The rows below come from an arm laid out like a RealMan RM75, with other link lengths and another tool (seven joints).
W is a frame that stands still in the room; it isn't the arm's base.
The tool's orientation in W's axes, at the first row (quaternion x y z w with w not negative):
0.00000, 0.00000, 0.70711, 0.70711
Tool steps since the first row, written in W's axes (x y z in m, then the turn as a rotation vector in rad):
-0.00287, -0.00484, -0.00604, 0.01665, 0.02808, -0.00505
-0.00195, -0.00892, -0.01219, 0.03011, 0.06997, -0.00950
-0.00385, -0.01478, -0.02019, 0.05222, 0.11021, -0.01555
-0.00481, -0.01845, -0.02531, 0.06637, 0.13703, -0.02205
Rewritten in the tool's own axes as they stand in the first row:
-0.00484, 0.00287, -0.00604, 0.02808, -0.01665, -0.00505
-0.00892, 0.00195, -0.01219, 0.06997, -0.03011, -0.00950
-0.01478, 0.00385, -0.02019, 0.11021, -0.05222, -0.01555
-0.01845, 0.00481, -0.02531, 0.13703, -0.06637, -0.02205

